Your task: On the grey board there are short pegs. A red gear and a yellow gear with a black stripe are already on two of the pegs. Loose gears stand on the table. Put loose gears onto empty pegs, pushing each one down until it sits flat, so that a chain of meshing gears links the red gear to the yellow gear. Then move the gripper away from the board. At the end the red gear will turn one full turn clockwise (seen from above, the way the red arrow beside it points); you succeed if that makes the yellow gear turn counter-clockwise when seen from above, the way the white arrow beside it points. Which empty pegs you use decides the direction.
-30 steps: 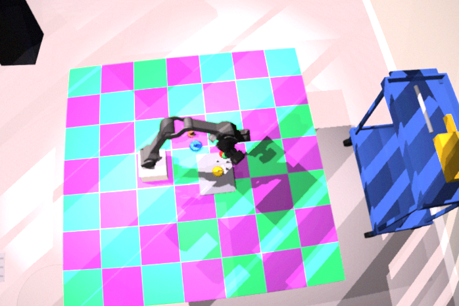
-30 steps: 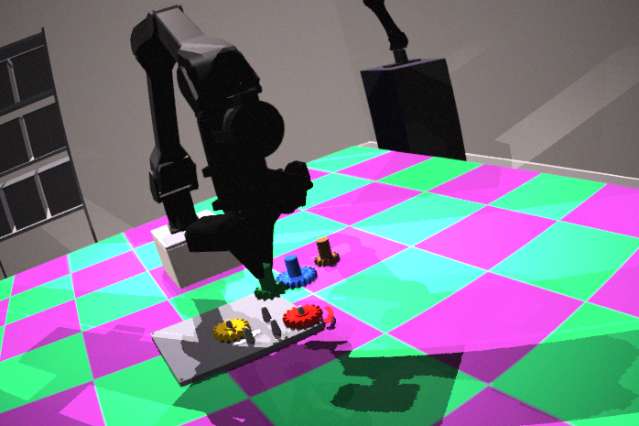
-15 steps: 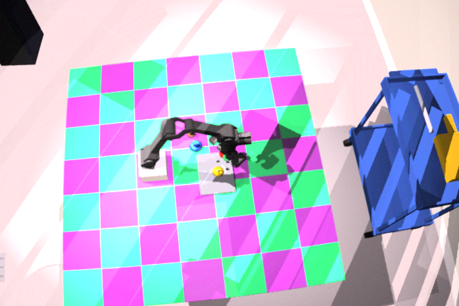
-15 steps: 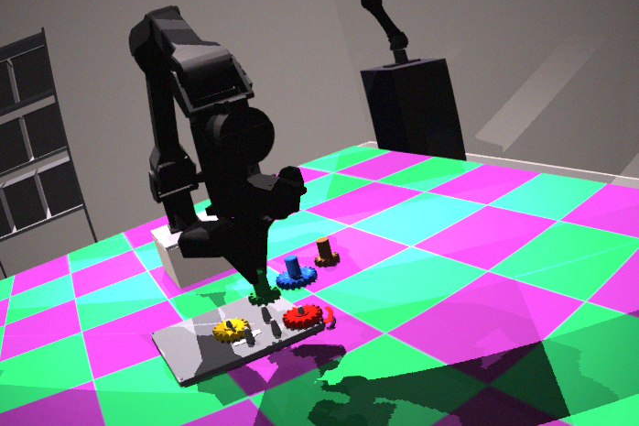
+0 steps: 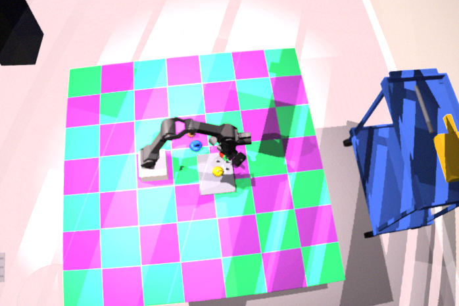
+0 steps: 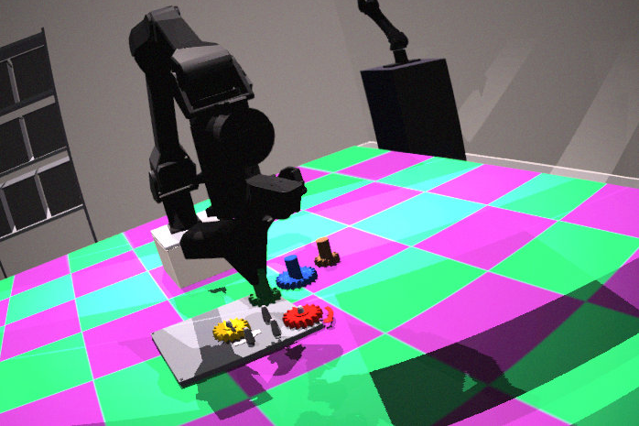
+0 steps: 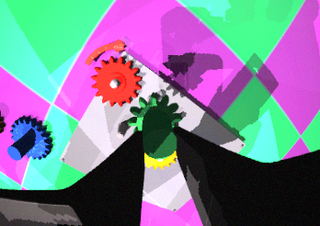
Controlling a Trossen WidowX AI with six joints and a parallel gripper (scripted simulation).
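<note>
My gripper tip is 70 mm above the red gear, 40 mm to the right of it and 10 mm past it. Also, from my gripper tip: green gear: 10 mm below; red arrow: 80 mm below, 70 mm to the left; yellow gear: 70 mm below, 50 mm to the right, 40 mm behind.
</note>
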